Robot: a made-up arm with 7 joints.
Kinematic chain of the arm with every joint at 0, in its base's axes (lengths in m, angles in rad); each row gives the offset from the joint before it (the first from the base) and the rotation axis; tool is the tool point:
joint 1: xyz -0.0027 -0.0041 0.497 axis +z
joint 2: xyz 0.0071 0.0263 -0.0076 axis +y
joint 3: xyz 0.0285 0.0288 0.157 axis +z
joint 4: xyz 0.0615 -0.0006 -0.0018 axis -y
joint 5: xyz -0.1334 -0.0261 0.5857 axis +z
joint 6: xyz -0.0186 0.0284 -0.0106 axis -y
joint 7: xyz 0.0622 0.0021 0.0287 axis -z
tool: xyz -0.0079 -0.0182 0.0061
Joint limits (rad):
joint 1: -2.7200..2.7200
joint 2: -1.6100..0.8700
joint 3: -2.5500..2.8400
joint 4: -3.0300..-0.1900
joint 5: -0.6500..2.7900
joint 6: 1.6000..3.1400
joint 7: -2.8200..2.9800
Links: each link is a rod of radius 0.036 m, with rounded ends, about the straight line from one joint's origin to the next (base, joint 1, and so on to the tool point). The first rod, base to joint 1, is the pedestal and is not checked.
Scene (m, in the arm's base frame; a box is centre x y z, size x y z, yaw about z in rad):
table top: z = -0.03
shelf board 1: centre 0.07 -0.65 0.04 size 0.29 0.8 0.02 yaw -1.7
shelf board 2: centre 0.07 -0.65 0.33 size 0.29 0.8 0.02 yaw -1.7
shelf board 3: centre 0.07 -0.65 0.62 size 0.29 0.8 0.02 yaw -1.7
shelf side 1: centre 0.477 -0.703 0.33 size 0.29 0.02 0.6 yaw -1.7
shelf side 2: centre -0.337 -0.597 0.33 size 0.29 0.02 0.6 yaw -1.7
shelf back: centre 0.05 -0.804 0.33 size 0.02 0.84 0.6 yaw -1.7
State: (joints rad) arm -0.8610 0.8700 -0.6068 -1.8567 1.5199 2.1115 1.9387
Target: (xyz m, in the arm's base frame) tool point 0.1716 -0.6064 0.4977
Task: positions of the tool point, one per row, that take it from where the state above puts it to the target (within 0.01 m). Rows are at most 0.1 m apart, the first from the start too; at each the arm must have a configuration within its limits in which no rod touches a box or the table.
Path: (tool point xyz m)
1: -0.0235 -0.5931 0.2140
2: -0.0263 -0.5342 0.2211
3: -0.0110 -0.4628 0.2075
4: 0.0249 -0.3799 0.1824
5: 0.0942 -0.3986 0.2361
6: 0.1482 -0.4133 0.3103
7: 0.1830 -0.4199 0.3997
8: 0.1965 -0.4150 0.4977
9: 0.1642 -0.4706 0.4810
10: 0.1432 -0.5220 0.4774
11: 0.1431 -0.5683 0.4854
12: 0.1716 -0.6064 0.4977

